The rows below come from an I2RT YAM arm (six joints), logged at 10 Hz.
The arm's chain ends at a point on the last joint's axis. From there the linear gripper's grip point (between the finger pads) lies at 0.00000 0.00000 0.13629 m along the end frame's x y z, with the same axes.
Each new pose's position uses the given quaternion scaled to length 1; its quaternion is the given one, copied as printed.
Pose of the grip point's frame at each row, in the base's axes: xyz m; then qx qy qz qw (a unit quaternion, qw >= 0):
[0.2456 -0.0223 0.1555 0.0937 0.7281 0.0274 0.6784]
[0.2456 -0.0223 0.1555 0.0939 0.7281 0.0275 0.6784]
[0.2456 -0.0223 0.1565 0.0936 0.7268 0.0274 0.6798]
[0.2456 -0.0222 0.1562 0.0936 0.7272 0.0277 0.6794]
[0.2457 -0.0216 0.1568 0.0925 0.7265 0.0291 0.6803]
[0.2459 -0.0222 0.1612 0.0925 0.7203 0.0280 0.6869]
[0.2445 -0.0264 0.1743 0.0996 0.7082 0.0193 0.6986]
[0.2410 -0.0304 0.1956 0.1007 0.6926 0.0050 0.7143]
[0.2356 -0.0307 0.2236 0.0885 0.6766 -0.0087 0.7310]
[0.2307 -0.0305 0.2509 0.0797 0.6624 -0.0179 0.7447]
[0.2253 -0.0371 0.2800 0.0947 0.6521 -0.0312 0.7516]
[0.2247 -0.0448 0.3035 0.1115 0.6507 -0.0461 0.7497]
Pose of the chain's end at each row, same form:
[0.1102 -0.0104 0.1661 0.0937 0.7281 0.0274 0.6784]
[0.1102 -0.0104 0.1661 0.0939 0.7281 0.0275 0.6784]
[0.1102 -0.0104 0.1666 0.0936 0.7268 0.0274 0.6798]
[0.1102 -0.0104 0.1665 0.0936 0.7272 0.0277 0.6794]
[0.1102 -0.0102 0.1667 0.0925 0.7265 0.0291 0.6803]
[0.1103 -0.0104 0.1687 0.0925 0.7203 0.0280 0.6869]
[0.1091 -0.0112 0.1774 0.0996 0.7082 0.0193 0.6986]
[0.1060 -0.0117 0.1928 0.1007 0.6926 0.0050 0.7143]
[0.1010 -0.0115 0.2142 0.0885 0.6766 -0.0087 0.7310]
[0.0966 -0.0111 0.2359 0.0797 0.6624 -0.0179 0.7447]
[0.0925 -0.0122 0.2621 0.0947 0.6521 -0.0312 0.7516]
[0.0931 -0.0138 0.2860 0.1115 0.6507 -0.0461 0.7497]

